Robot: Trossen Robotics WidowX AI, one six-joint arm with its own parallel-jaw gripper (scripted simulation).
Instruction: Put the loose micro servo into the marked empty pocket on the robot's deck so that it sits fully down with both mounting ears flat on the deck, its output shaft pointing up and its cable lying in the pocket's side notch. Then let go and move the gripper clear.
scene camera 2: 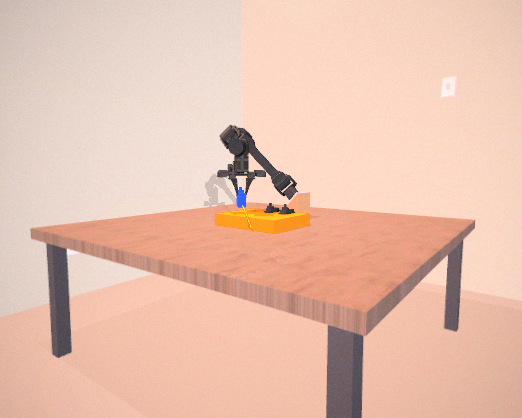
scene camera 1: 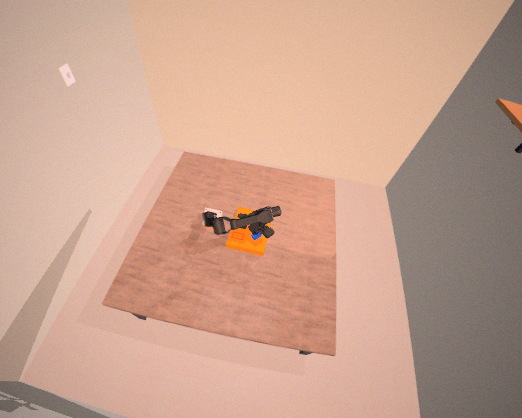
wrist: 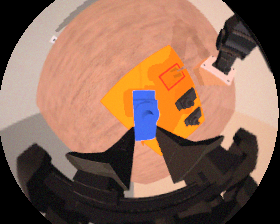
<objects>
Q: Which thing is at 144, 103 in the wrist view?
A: A blue micro servo.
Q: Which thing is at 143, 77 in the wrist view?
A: An orange robot deck.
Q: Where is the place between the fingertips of the gripper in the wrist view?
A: At 144, 128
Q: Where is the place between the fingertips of the gripper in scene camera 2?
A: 241, 195
</objects>
